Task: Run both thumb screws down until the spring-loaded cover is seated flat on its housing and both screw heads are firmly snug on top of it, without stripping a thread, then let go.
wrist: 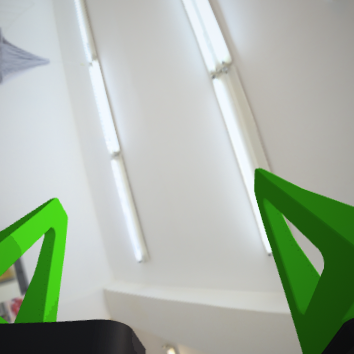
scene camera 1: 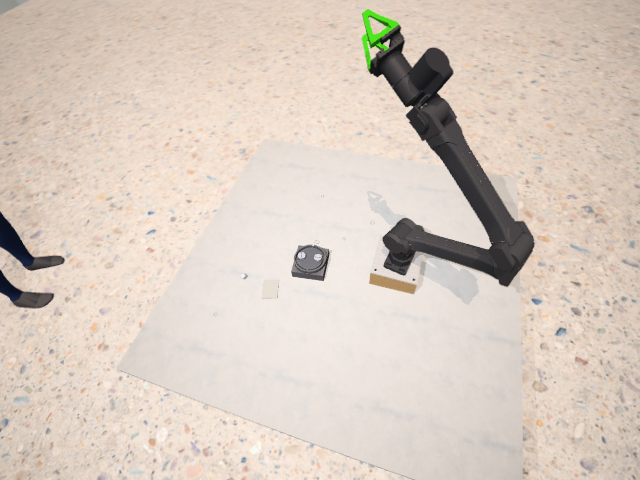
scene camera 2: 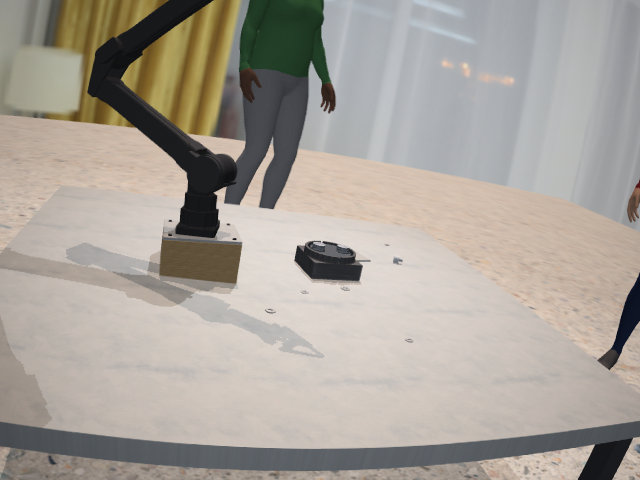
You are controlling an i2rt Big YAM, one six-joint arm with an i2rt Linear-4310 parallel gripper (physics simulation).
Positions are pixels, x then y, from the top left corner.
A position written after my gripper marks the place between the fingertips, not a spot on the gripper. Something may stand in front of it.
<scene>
my gripper: wrist 155, 193; scene camera 1 364, 23; not seen in scene camera 2 (out of frame)
</scene>
